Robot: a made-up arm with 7 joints.
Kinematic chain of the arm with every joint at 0, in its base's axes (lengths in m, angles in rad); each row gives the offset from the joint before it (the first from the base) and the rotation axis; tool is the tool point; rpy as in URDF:
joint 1: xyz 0 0 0.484 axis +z
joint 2: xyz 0 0 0 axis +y
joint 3: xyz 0 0 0.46 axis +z
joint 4: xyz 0.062 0 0 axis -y
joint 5: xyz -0.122 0 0.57 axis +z
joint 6: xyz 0 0 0 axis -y
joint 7: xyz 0.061 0 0 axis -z
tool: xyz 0 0 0 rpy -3.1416 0 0
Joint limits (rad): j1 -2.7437..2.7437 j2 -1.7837..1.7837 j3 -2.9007..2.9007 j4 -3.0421..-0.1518 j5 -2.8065..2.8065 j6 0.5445..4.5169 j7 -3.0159..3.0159
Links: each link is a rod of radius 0.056 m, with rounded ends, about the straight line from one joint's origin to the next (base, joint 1, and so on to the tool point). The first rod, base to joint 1, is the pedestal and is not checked.
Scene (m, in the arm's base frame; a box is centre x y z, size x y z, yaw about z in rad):
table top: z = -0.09
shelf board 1: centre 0.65 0.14 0.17 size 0.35 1.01 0.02 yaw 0
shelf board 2: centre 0.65 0.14 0.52 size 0.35 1.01 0.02 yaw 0
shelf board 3: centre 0.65 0.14 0.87 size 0.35 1.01 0.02 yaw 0
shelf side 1: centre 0.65 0.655 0.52 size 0.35 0.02 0.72 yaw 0
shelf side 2: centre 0.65 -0.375 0.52 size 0.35 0.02 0.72 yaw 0
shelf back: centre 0.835 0.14 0.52 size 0.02 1.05 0.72 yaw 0
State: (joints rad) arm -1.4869 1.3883 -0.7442 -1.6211 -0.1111 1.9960 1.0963
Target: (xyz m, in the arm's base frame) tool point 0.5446 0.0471 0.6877
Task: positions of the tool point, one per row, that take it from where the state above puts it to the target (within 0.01 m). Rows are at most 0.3 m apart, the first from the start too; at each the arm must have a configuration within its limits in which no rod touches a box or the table.
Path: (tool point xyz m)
1: -0.2749 -0.7580 0.2017
2: -0.1256 -0.7742 0.3139
3: 0.0211 -0.7434 0.4201
4: 0.1495 -0.6694 0.5182
5: 0.2460 -0.5606 0.6038
6: 0.3788 -0.3549 0.6657
7: 0.4006 -0.1316 0.6989
8: 0.3351 0.0471 0.6877
9: 0.4353 0.0530 0.7025
10: 0.5446 0.0471 0.6877

